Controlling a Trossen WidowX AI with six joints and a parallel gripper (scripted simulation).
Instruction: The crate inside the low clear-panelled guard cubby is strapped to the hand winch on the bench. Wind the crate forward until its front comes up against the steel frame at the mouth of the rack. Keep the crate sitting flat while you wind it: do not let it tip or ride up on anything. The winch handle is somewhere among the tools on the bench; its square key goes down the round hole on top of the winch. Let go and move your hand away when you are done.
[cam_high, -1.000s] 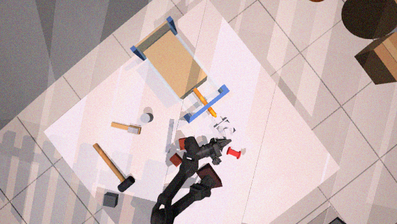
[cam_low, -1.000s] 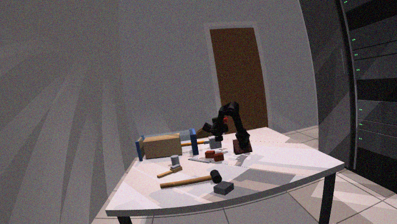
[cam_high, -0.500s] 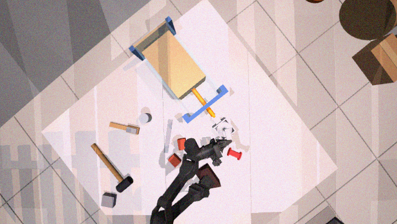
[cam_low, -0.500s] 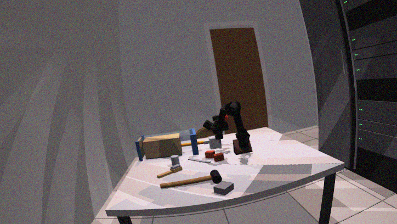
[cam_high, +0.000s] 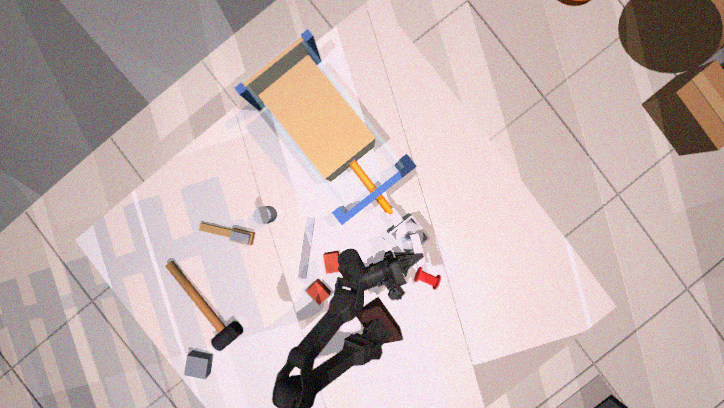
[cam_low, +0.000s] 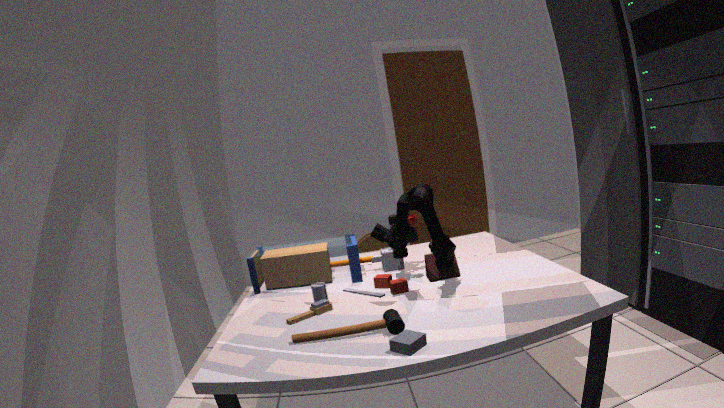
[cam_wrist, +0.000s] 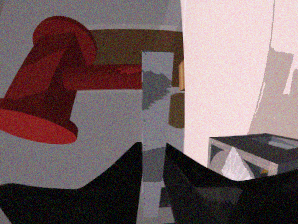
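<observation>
My gripper tip is 4 cm below the red knob, 4 cm past it and 3 cm to the right of it. The rest, counted from my gripper tip: grey winch: 13 cm below, 3 cm ahead, 2 cm to the right; blue steel frame: 21 cm ahead, 5 cm below, 2 cm to the right; grey crank bar: 2 cm to the left, 1 cm behind, 1 cm above.
</observation>
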